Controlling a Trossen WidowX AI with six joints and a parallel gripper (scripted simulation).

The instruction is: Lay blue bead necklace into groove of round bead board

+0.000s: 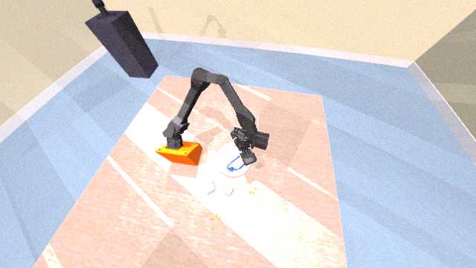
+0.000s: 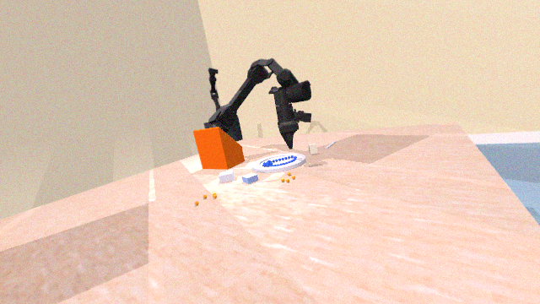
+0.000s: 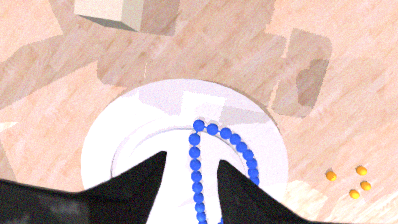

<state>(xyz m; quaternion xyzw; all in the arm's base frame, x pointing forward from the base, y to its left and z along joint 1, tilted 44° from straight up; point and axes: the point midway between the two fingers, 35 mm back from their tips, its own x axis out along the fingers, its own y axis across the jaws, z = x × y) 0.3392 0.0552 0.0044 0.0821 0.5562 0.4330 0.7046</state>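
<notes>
Right now the round white bead board is 40 mm behind my gripper tip, 30 mm to the right of it and 40 mm below it. The rest, counted from my gripper tip: white stick: 80 mm ahead, 230 mm to the left, 50 mm below; light blue cube: 50 mm behind, 200 mm to the right, 40 mm below; beige cube: 40 mm ahead, 110 mm to the left, 30 mm below.
</notes>
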